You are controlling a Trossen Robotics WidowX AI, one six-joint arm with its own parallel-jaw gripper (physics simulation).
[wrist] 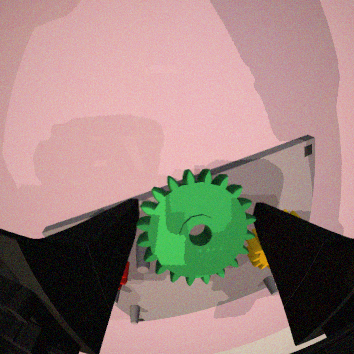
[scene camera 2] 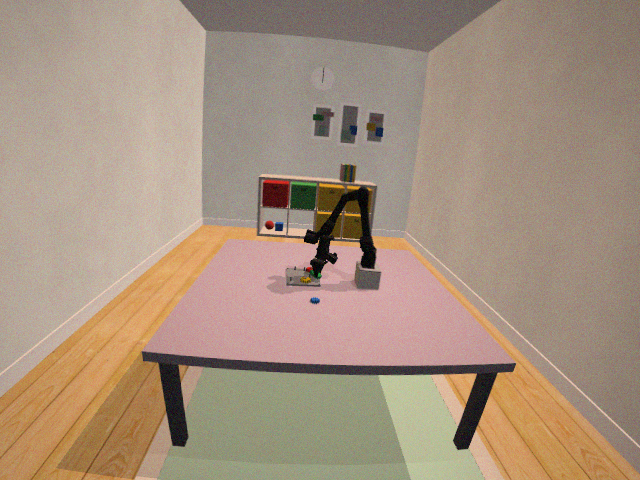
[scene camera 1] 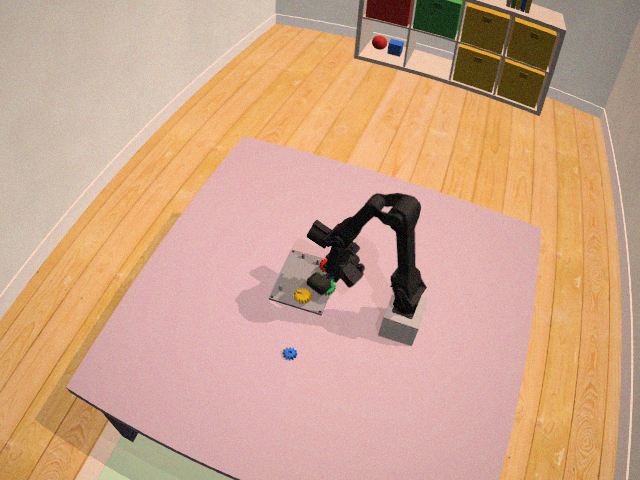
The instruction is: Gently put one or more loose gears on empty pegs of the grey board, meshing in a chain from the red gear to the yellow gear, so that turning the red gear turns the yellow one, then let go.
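Where they show: gripper, fingertip midpoint: (wrist: 198,208) (scene camera 2: 317,275) (scene camera 1: 328,287); arm's base at its link origin: (scene camera 2: 367,265) (scene camera 1: 405,306).
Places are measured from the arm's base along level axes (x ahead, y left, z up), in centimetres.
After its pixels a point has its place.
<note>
My gripper (scene camera 1: 326,285) @[x 24.9, y -3.2, z -8.5 cm] (wrist: 198,208) @[x 24.9, y -3.2, z -8.5 cm] is shut on the green gear (scene camera 1: 331,287) (wrist: 175,200) @[x 23.7, y -4.2, z -8.1 cm], with a finger on either side of its teeth. The gear is over the right part of the grey board (scene camera 1: 290,271) @[x 38.4, y -4.9, z -9.8 cm] (scene camera 2: 295,282) @[x 35.8, y 5.0, z -9.8 cm] (wrist: 185,302) @[x 37.9, y -6.4, z -9.8 cm]; whether it touches a peg or the board is hidden. The red gear (scene camera 1: 323,265) (scene camera 2: 309,269) (wrist: 124,276) @[x 29.1, y -9.2, z -8.3 cm] and the yellow gear (scene camera 1: 302,295) @[x 30.7, y 3.2, z -8.0 cm] (scene camera 2: 305,280) @[x 30.9, y 4.6, z -8.5 cm] (wrist: 257,254) @[x 30.7, y 0.5, z -8.5 cm] are on the board, on opposite sides of the green gear. The blue gear (scene camera 1: 289,353) @[x 25.7, y 23.6, z -8.9 cm] (scene camera 2: 314,300) @[x 26.2, y 24.4, z -9.0 cm] lies loose on the table, apart from the board.
Bare pegs show on the board, one (wrist: 134,314) @[x 36.6, y -11.6, z -8.5 cm] at lower left and another (wrist: 270,285) @[x 37.7, y 2.7, z -8.6 cm] beside the right finger in the wrist view. The arm's grey base block (scene camera 1: 399,329) @[x -0.8, y 5.7, z -3.8 cm] (scene camera 2: 367,277) @[x 0.5, y 5.7, z -4.1 cm] stands right of the board on the pink table (scene camera 1: 413,413) @[x -14.3, y 27.2, z -10.6 cm] (scene camera 2: 361,330) @[x 7.7, y 44.1, z -10.6 cm].
</note>
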